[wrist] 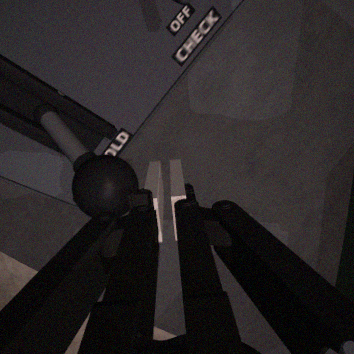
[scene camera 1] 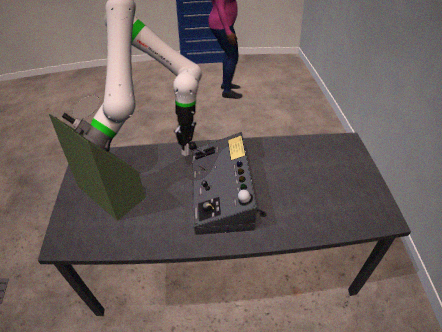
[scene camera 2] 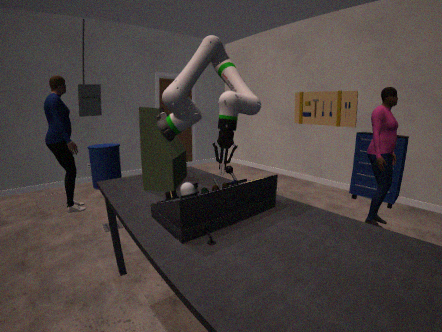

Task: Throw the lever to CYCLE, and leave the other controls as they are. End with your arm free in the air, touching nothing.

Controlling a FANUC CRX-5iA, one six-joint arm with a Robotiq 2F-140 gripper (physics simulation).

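Pixels of known places: gripper, between the fingertips: [wrist: 166, 176] [scene camera 1: 185, 154] [scene camera 2: 221, 175]; arm's base, origin of its link: [scene camera 1: 94, 143] [scene camera 2: 164, 131].
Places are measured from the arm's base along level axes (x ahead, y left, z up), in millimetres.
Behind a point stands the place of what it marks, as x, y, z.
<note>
The lever's black ball knob [scene camera 1: 192, 145] @(394, 217, -169) [scene camera 2: 229, 169] @(406, 223, -178) [wrist: 105, 186] @(393, 223, -165) sits on a grey shaft [wrist: 65, 134] @(428, 233, -209) that rises from a dark slot [scene camera 1: 205, 152] @(452, 240, -229) [wrist: 25, 97] @(467, 243, -234) in the sloped console [scene camera 1: 225, 180] @(574, 36, -210) [scene camera 2: 230, 205] @(680, 67, -241) [wrist: 100, 60] @(451, 185, -245). The shaft leans toward the slot end with the partly hidden label ending in "OLD" [wrist: 118, 143] @(393, 223, -264). The CYCLE label does not show in the wrist view. My gripper [scene camera 1: 185, 151] @(356, 204, -219) [scene camera 2: 223, 170] @(356, 204, -219) [wrist: 166, 176] @(356, 204, -219) is shut and empty, pointing down just beside the knob, outside the console's edge. Whether a finger touches the knob is unclear.
The console also carries a white ball knob [scene camera 1: 244, 196] @(667, -112, -142) [scene camera 2: 187, 188] @(684, -101, -146), a small black-knobbed control [scene camera 1: 205, 184] @(489, -4, -202), a rotary control [scene camera 1: 208, 206] @(519, -126, -206) and a column of buttons. A tall green block [scene camera 1: 107, 182] @(99, -146, -86) [scene camera 2: 155, 150] @(135, -89, -95) stands on the table [scene camera 1: 325, 195] @(1063, 91, -328) [scene camera 2: 325, 265] @(1048, 179, -328) near the arm's base.
</note>
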